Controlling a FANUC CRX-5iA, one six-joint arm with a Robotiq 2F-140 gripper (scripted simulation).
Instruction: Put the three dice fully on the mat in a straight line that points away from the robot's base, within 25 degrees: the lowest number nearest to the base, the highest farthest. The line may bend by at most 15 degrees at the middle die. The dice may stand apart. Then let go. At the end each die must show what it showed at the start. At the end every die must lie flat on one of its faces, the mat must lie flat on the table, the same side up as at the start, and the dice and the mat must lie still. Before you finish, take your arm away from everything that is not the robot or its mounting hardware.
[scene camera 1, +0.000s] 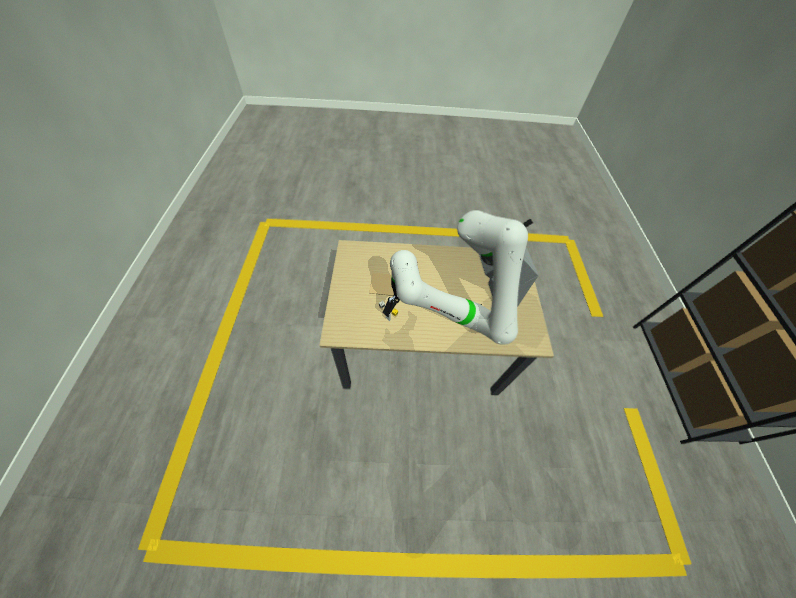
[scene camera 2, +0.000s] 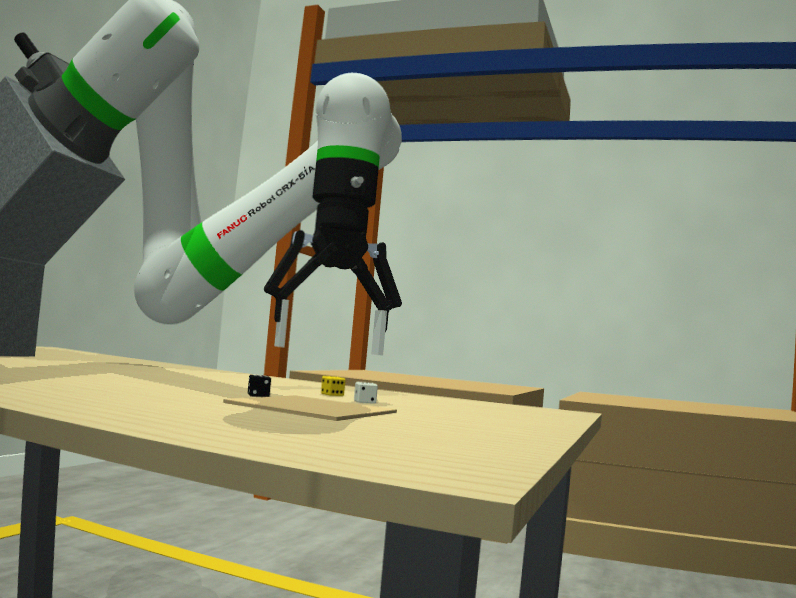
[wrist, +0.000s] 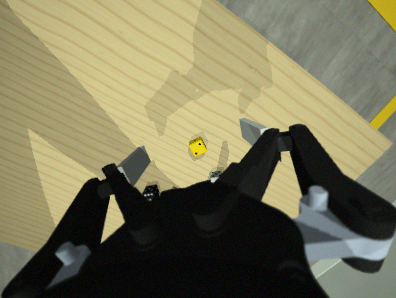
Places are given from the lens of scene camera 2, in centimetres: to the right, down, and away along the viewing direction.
my gripper (scene camera 2: 329, 350): -10, 7, 96
tan mat (scene camera 2: 305, 406): -10, 12, 72
